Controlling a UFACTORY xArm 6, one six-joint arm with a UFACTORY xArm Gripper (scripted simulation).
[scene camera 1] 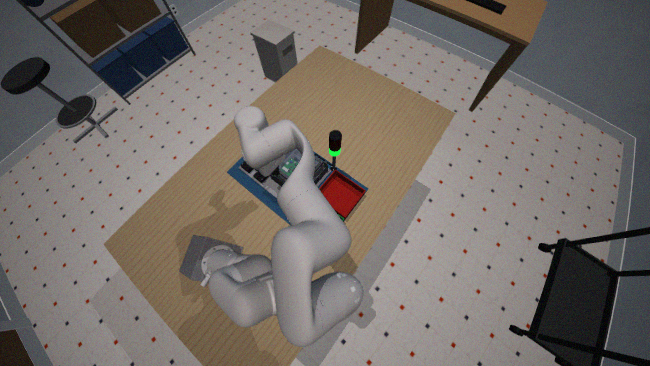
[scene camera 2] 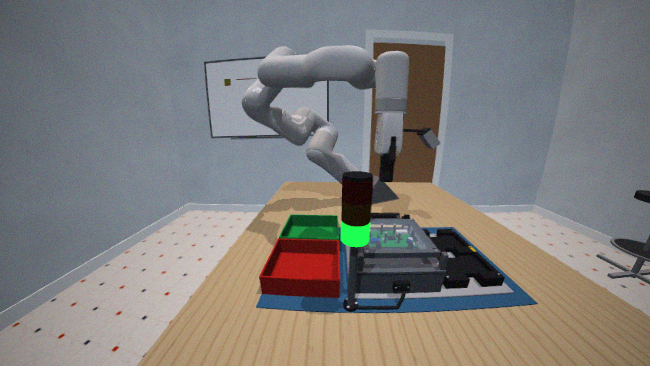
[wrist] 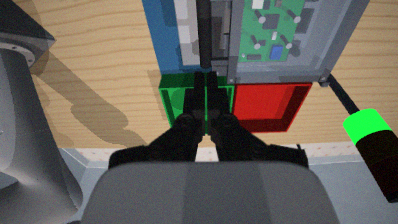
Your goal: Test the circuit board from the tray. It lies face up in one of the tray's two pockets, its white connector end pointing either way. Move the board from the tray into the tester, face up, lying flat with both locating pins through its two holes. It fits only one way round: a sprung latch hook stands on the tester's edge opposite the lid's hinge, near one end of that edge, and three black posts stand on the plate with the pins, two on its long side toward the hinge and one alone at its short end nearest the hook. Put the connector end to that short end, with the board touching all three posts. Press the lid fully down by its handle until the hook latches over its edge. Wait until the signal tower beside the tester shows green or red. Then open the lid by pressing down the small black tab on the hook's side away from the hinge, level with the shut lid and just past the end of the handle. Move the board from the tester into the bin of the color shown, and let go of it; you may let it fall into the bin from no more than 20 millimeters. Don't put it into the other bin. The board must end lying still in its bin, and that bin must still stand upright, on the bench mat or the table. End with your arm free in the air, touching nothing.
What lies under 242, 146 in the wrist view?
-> The gripper.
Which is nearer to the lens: the green bin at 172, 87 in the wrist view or the red bin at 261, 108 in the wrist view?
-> The green bin.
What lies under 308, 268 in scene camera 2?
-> A red bin.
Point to a clear lid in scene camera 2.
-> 388, 238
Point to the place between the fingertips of the gripper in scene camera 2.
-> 385, 181
